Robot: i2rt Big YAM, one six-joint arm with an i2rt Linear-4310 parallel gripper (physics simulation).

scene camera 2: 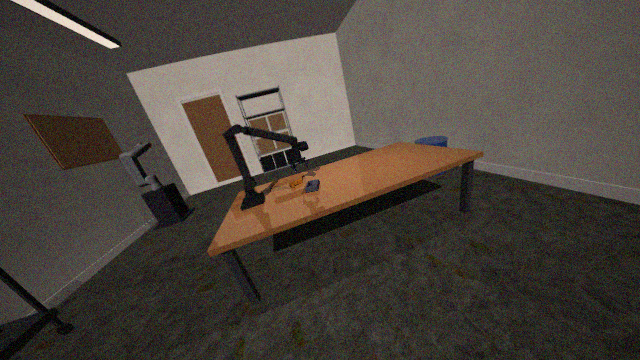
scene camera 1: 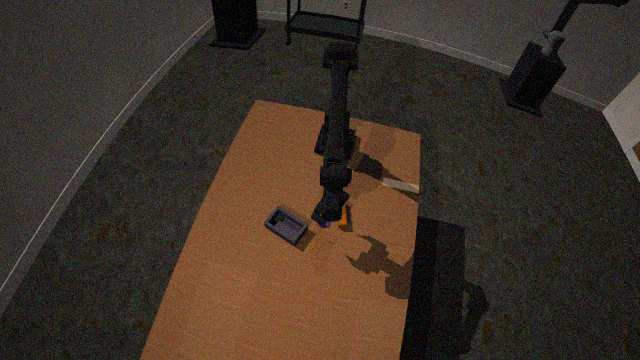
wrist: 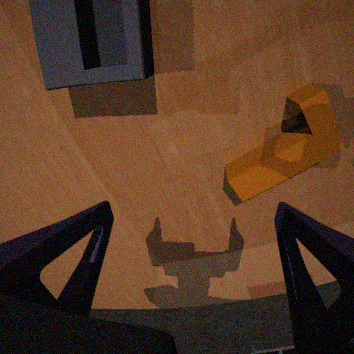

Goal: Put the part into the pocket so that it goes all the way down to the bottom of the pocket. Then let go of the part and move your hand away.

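Seen in the pictures: gripper, fingertip midpoint: (scene camera 2: 302, 171) (wrist: 191, 210); arm's base, link origin: (scene camera 2: 253, 199).
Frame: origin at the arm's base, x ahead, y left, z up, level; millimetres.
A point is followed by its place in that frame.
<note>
The part, an orange L-shaped block (scene camera 1: 344, 218) {z 1, x 374, y 117 mm} (scene camera 2: 296, 181) {z 0, x 356, y 92 mm} (wrist: 300, 153) {z 2, x 335, y 95 mm}, lies on the table. In the wrist view it is right of centre, its short leg at the far right end. The pocket is a recess in a grey-blue rectangular block (scene camera 1: 281, 234) {z 7, x 504, y -90 mm} (scene camera 2: 312, 186) {z 9, x 449, y -155 mm} (wrist: 59, 62) {z 8, x 497, y -49 mm}, which stands on the table left of the part in scene camera 1 and is cut off at the upper left of the wrist view. My gripper (scene camera 1: 329, 220) {z 81, x 423, y 62 mm} (scene camera 2: 299, 165) {z 81, x 423, y 62 mm} (wrist: 191, 210) {z 81, x 423, y 62 mm} is open and empty above the table. The part lies beyond the right fingertip in the wrist view, apart from it.
The wooden table (scene camera 1: 240, 290) {z -28, x 747, y -173 mm} (scene camera 2: 390, 167) {z -28, x 1057, y -185 mm} carries the arm's base (scene camera 2: 252, 200) {z 11, x 8, y -57 mm}. A pale strip (scene camera 1: 400, 185) lies near the table's right edge in scene camera 1. The arm and gripper cast shadows on the table. A shelf rack (scene camera 1: 325, 35) stands on the floor beyond the table.
</note>
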